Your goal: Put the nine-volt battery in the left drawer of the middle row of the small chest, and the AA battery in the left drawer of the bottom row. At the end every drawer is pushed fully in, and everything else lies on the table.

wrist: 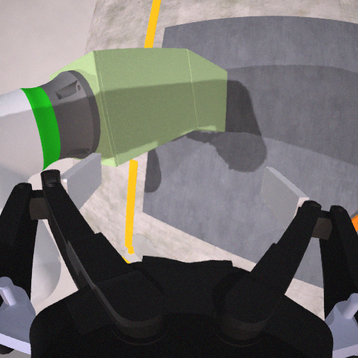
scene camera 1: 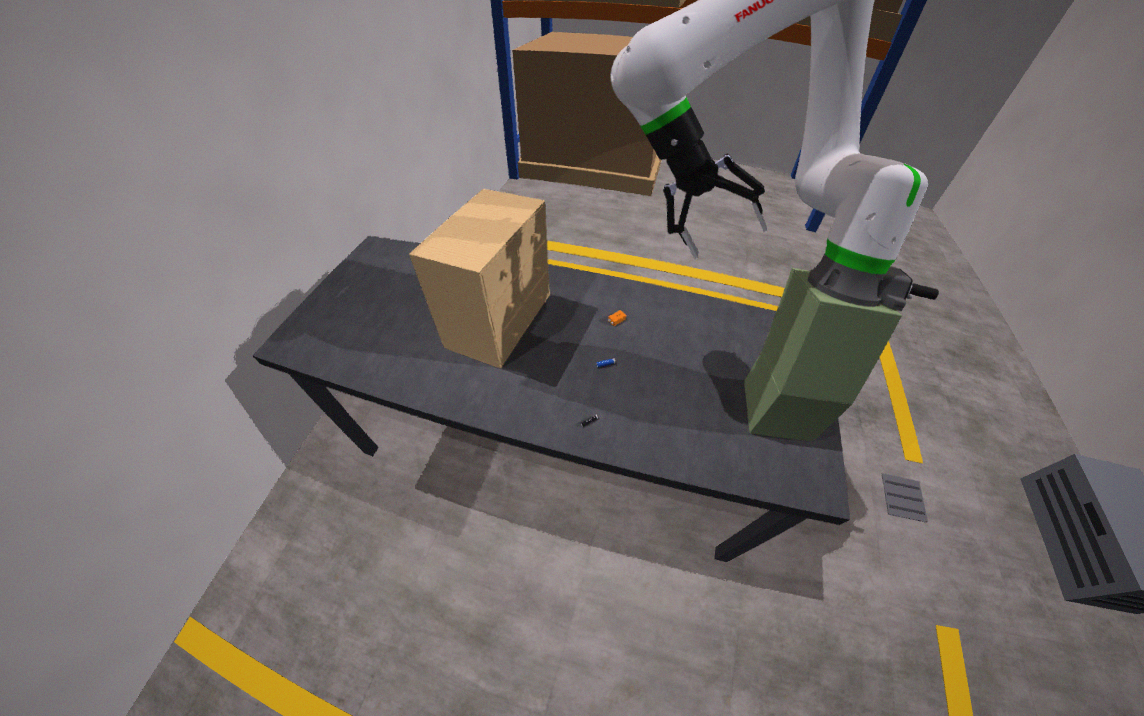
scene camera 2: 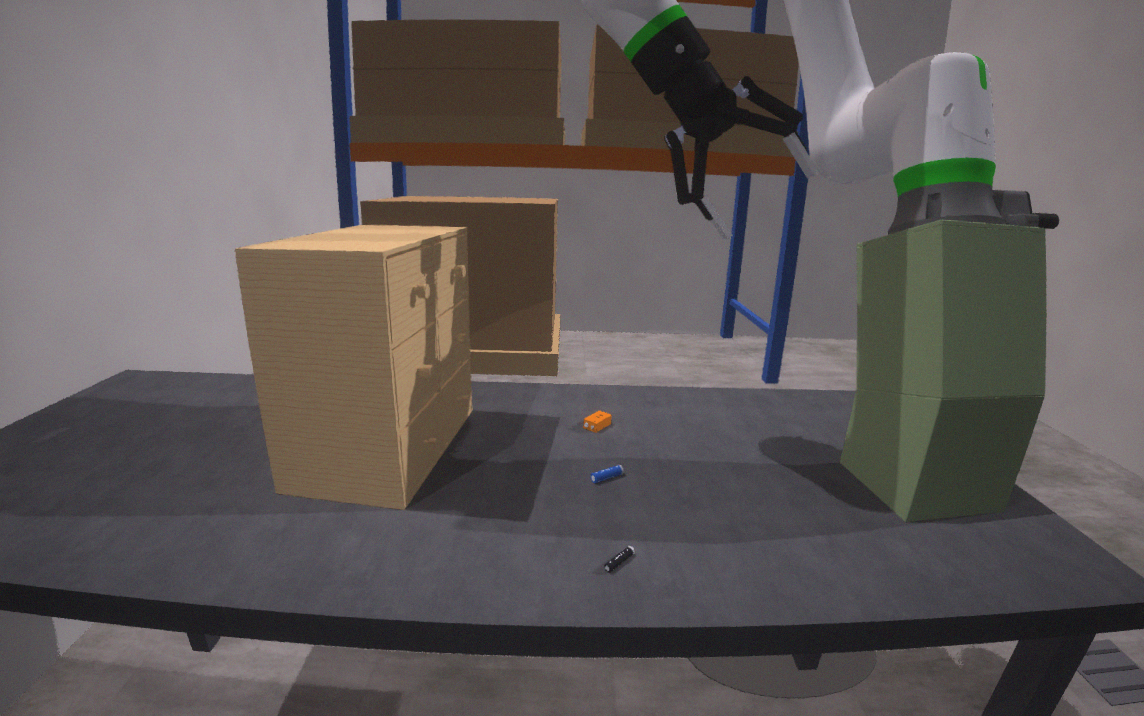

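Pixels of known places: gripper, fingertip midpoint: [scene camera 1: 729,242] [scene camera 2: 770,206]; arm's base at its link origin: [scene camera 1: 843,289] [scene camera 2: 944,236].
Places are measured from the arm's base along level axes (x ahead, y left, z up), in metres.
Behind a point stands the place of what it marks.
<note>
The small wooden chest [scene camera 1: 459,295] @(x 0.792, y 0.167, z -0.121 m) [scene camera 2: 324,363] @(x 0.807, y 0.166, z -0.167 m) stands on the left of the table, its drawer front facing the robot base. The drawers look flush, though shadow covers part of the front. The orange nine-volt battery [scene camera 1: 617,318] @(x 0.471, y -0.094, z -0.344 m) [scene camera 2: 598,421] @(x 0.472, y -0.085, z -0.343 m) lies on the table; its edge [wrist: 355,222] shows at the right of the wrist view. A blue cylindrical battery [scene camera 1: 605,363] @(x 0.460, y 0.073, z -0.349 m) [scene camera 2: 607,473] @(x 0.460, y 0.074, z -0.349 m) and a black cylindrical battery [scene camera 1: 588,419] @(x 0.452, y 0.248, z -0.351 m) [scene camera 2: 619,558] @(x 0.451, y 0.252, z -0.351 m) lie nearer the front edge; I cannot tell which is the AA. My gripper [scene camera 1: 727,232] @(x 0.248, y -0.028, z 0.023 m) [scene camera 2: 760,192] @(x 0.248, y -0.028, z 0.023 m) [wrist: 182,174] is open and empty, high above the table's back side.
The dark table [scene camera 1: 371,354] @(x 1.105, y 0.251, z -0.361 m) [scene camera 2: 168,540] @(x 0.983, y 0.274, z -0.361 m) [wrist: 300,45] carries the green robot pedestal [scene camera 1: 822,363] @(x 0.009, y 0.122, z -0.098 m) [scene camera 2: 953,337] @(x 0.049, y 0.133, z -0.112 m) [wrist: 150,105] at its right end. Behind the table stands a rack with an orange beam [scene camera 2: 455,152] and large brown boxes [scene camera 1: 582,101] [scene camera 2: 455,67].
</note>
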